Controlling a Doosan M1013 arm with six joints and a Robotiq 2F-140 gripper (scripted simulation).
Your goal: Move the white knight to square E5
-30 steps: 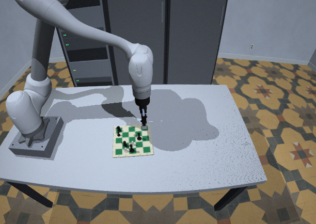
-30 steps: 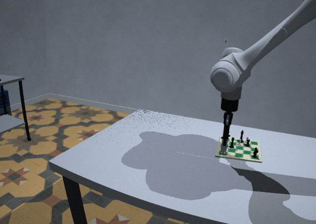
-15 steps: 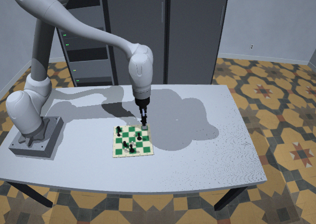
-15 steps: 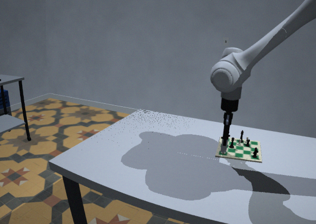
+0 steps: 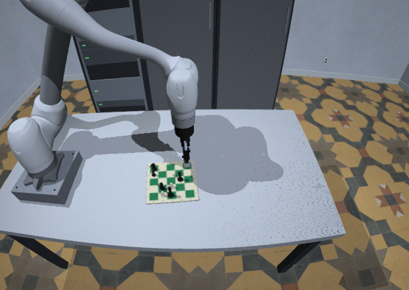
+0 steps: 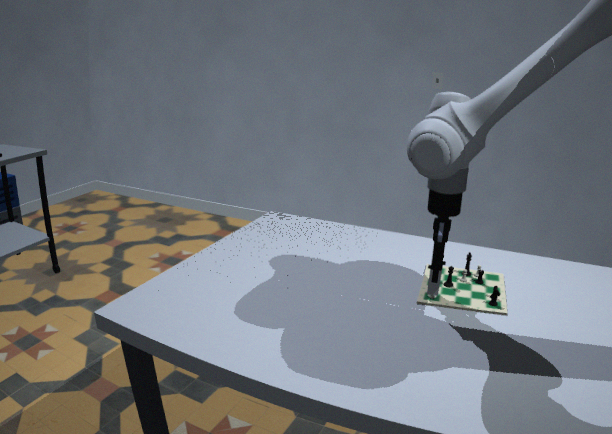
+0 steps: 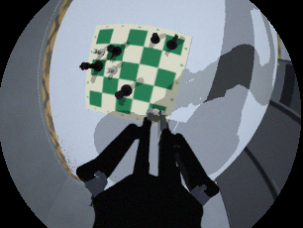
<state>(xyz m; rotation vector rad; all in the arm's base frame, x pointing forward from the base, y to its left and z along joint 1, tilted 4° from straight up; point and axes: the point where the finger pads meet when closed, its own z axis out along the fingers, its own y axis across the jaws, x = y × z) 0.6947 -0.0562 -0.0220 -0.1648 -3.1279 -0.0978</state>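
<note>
My hand is 30 mm above the white knight. Round my hand: green-and-cream chessboard (80 mm behind, 70 mm to the right, 50 mm below).
</note>
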